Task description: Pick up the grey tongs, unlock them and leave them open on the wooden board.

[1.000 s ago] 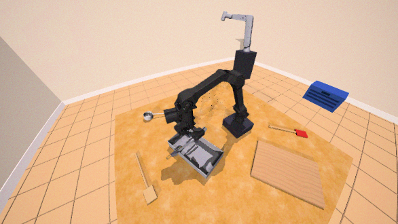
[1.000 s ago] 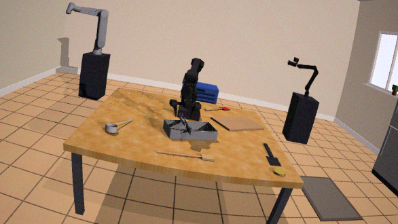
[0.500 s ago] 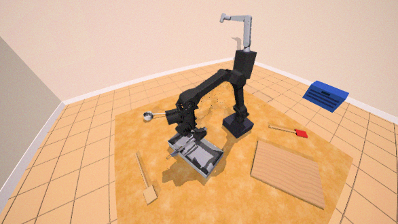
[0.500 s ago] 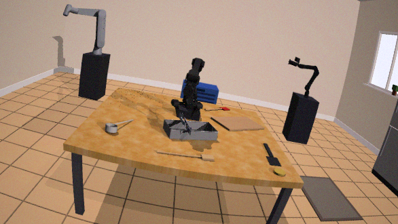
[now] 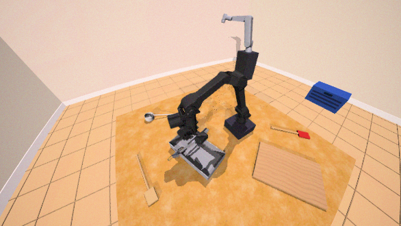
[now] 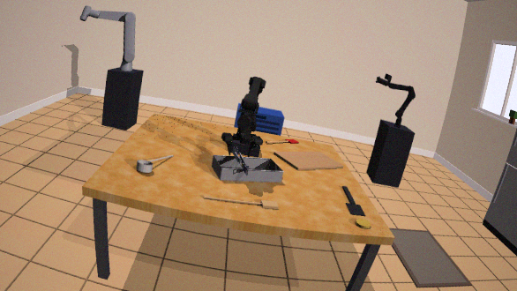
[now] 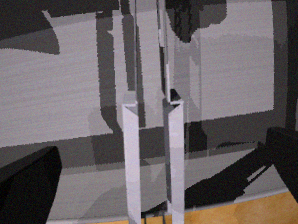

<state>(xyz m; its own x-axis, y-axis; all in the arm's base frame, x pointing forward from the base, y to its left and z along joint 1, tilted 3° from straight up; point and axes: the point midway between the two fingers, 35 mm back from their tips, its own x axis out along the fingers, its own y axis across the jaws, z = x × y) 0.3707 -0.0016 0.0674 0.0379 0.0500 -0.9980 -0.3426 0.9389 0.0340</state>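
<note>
The grey roasting tin lies 5 cm to the left of my gripper tip and 5 cm below it. The rest, counted from my gripper tip: black spatula: 11 cm ahead, 57 cm to the left, 8 cm below; then wooden board: 40 cm behind, 39 cm to the left, 7 cm below; then yellow disc: 34 cm ahead, 58 cm to the left, 7 cm below.
</note>
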